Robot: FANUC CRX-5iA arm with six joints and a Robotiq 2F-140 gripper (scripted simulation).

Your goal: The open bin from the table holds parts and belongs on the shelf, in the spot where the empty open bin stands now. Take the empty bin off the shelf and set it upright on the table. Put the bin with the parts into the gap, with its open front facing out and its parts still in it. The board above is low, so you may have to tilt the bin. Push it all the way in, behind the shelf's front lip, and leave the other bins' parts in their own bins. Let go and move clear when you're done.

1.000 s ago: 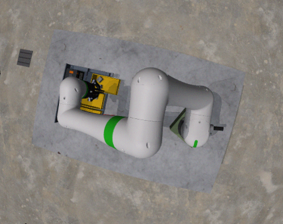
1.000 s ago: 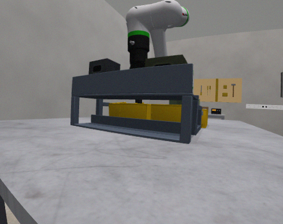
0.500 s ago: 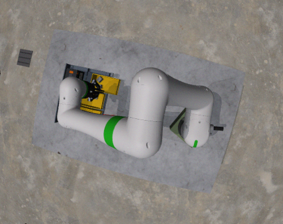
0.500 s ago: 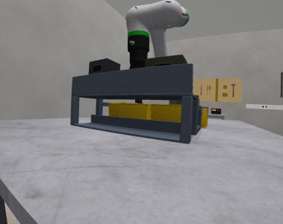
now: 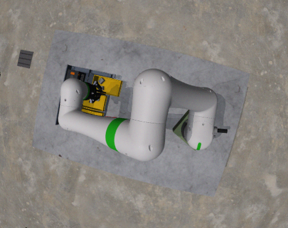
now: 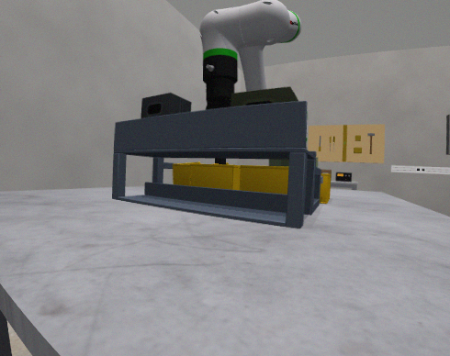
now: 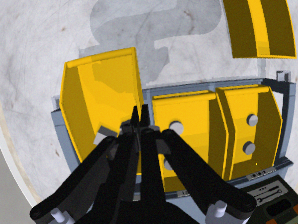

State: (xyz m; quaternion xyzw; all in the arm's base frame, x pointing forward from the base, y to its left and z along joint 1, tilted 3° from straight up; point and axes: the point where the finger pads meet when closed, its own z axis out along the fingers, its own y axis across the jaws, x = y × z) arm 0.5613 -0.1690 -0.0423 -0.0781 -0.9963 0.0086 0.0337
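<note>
The dark shelf is 10 cm ahead of my hand, 5 cm to the left of it and 2 cm below it. Also, from my hand: black box (15 cm ahead, 8 cm to the right, 7 cm above); then grey part (8 cm to the right, 6 cm below, 3 cm ahead).
</note>
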